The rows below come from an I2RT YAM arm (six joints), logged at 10 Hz.
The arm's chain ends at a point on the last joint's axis. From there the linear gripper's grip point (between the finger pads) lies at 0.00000 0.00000 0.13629 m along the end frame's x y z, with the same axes.
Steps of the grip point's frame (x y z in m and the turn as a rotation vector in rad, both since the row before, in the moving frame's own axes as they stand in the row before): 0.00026, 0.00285, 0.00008, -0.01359, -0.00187, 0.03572; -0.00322, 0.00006, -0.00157, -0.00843, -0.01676, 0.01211; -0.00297, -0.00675, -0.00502, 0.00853, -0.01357, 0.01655; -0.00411, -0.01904, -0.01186, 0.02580, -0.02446, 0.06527; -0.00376, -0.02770, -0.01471, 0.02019, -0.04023, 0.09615; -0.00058, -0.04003, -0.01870, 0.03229, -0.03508, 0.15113; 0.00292, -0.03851, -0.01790, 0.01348, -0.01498, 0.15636; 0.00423, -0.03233, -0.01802, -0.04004, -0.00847, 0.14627; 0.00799, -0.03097, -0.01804, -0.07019, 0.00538, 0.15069
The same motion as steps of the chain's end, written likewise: 0.00055, 0.00100, 0.00009, -0.01359, -0.00187, 0.03572; -0.00093, -0.00107, -0.00155, -0.00843, -0.01676, 0.01211; -0.00113, -0.00557, -0.00500, 0.00853, -0.01357, 0.01655; -0.00089, -0.01542, -0.01177, 0.02580, -0.02446, 0.06527; 0.00158, -0.02469, -0.01457, 0.02019, -0.04023, 0.09615; 0.00385, -0.03529, -0.01855, 0.03229, -0.03508, 0.15113; 0.00481, -0.03652, -0.01787, 0.01348, -0.01498, 0.15636; 0.00578, -0.03768, -0.01791, -0.04004, -0.00847, 0.14627; 0.00798, -0.04055, -0.01770, -0.07019, 0.00538, 0.15069
